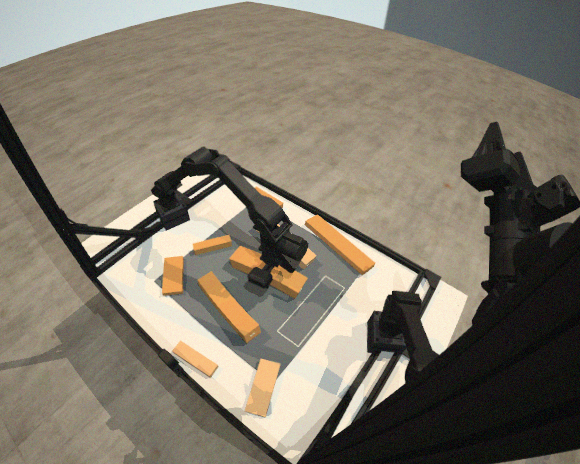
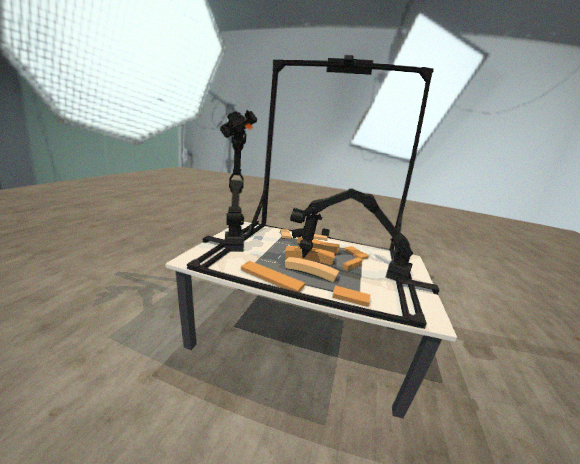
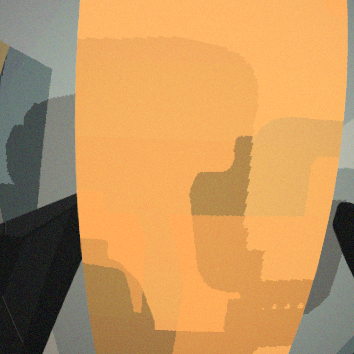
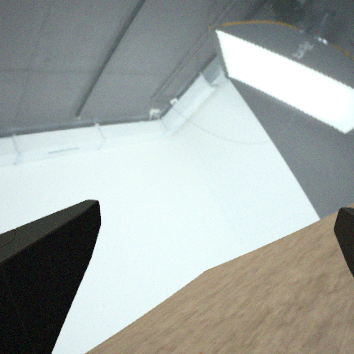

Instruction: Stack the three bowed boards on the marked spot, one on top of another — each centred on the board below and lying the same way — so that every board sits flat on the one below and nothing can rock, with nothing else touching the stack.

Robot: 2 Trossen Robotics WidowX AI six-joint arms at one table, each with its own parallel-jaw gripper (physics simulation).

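Frame: origin at the left arm's base, x back, y right, z up, level; millimetres.
Seen in the pictures: left gripper, fingertip midpoint: [image 1: 274, 277] [image 2: 303, 253] [image 3: 218, 209]; right gripper, fingertip midpoint: [image 1: 506, 138] [image 2: 239, 114] [image 4: 221, 216]; left arm's base at its link origin: [image 1: 169, 203] [image 2: 401, 263]; right arm's base at its link origin: [image 1: 391, 327] [image 2: 234, 234].
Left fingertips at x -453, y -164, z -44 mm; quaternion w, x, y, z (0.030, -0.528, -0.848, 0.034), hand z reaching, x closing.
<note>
Offsets run from my left fingertips to a thing's top centre. "spot": to the spot under its first point. Level surfaces: height alone.
Three long orange bowed boards lie on the grey mat {dz -25 mm} [image 1: 267, 313]. One [image 1: 228, 306] [image 2: 311, 268] is at the mat's left front. One {dx +3, dy -274, dz +0 mm} [image 1: 340, 243] [image 2: 272, 276] lies off the mat at the back right. The middle one {dx +33, dy +7, dz +31 mm} [image 1: 290, 282] [image 2: 322, 255] [image 3: 211, 105] lies under my left gripper [image 1: 274, 272] [image 2: 306, 250] [image 3: 218, 209], which is open, low over it, with a finger on each side. The marked spot {spot: dx -111, dy -158, dz -24 mm} [image 1: 334, 282] is a white outlined rectangle, bare. My right gripper [image 1: 493, 138] [image 2: 237, 124] [image 4: 221, 216] is open, raised high and pointing up.
Short orange blocks lie around: two at the left [image 1: 212, 244] [image 1: 173, 274], two at the front {spot: dx -97, dy +328, dz -12 mm} [image 1: 194, 358] {spot: dx -264, dy +216, dz -11 mm} [image 1: 262, 387], one by the back rail {dx +333, dy -178, dz -2 mm} [image 1: 270, 195] and one {dx +108, dy -111, dz +23 mm} [image 1: 307, 258] just behind the left gripper. A black frame rail [image 1: 353, 230] borders the table.
</note>
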